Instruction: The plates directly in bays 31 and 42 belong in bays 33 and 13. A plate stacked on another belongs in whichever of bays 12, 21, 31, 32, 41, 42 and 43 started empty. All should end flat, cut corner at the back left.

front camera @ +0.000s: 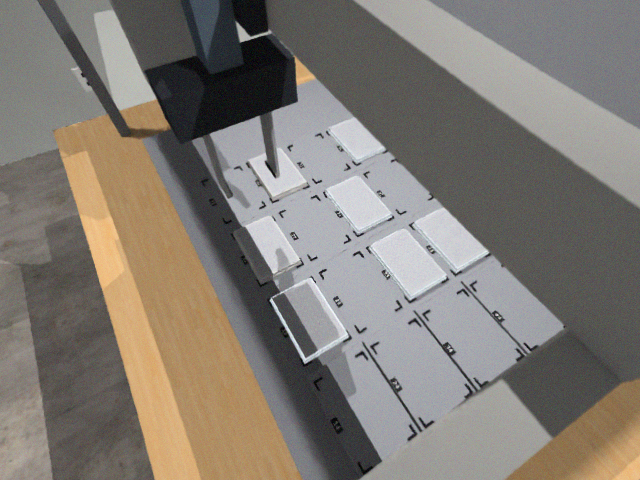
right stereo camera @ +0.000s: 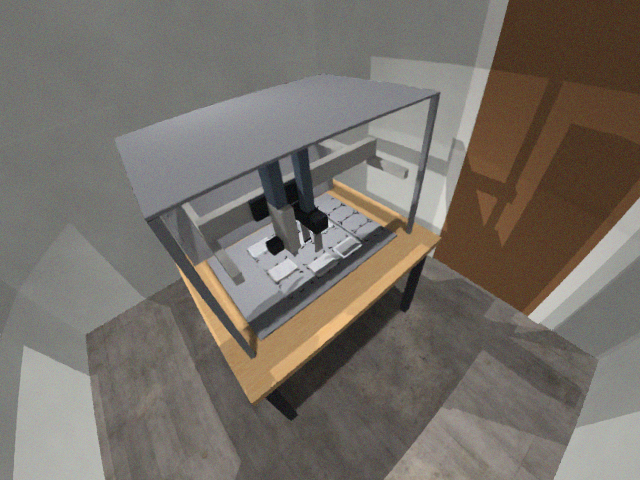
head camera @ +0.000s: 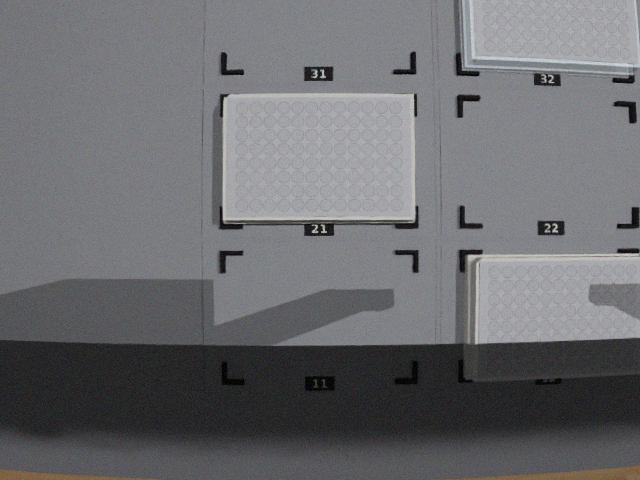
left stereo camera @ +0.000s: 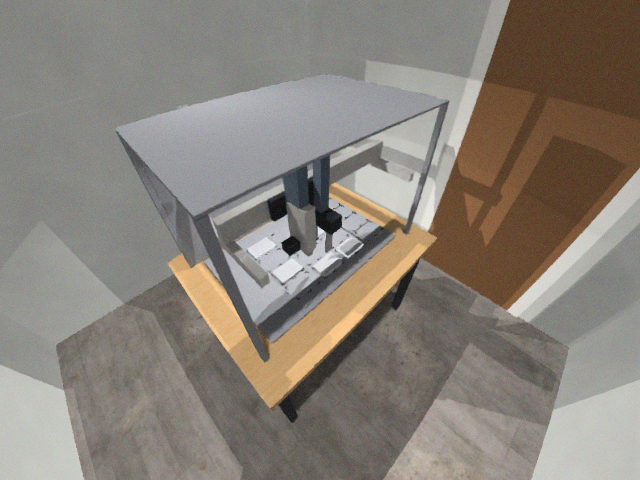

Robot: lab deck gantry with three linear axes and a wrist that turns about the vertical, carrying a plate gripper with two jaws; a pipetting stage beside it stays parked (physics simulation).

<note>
In view: my gripper (front camera: 250, 180), a cream plate (head camera: 526, 316), a cream plate (head camera: 311, 158), a grey post (right stereo camera: 157, 225), an enclosure roof (left stereo camera: 207, 155), a grey post (right stereo camera: 434, 101) and a bay 31 (head camera: 269, 48).
My gripper is seen too in the right stereo camera view (right stereo camera: 313, 245). The enclosure roof also shows in the right stereo camera view (right stereo camera: 170, 163).
</note>
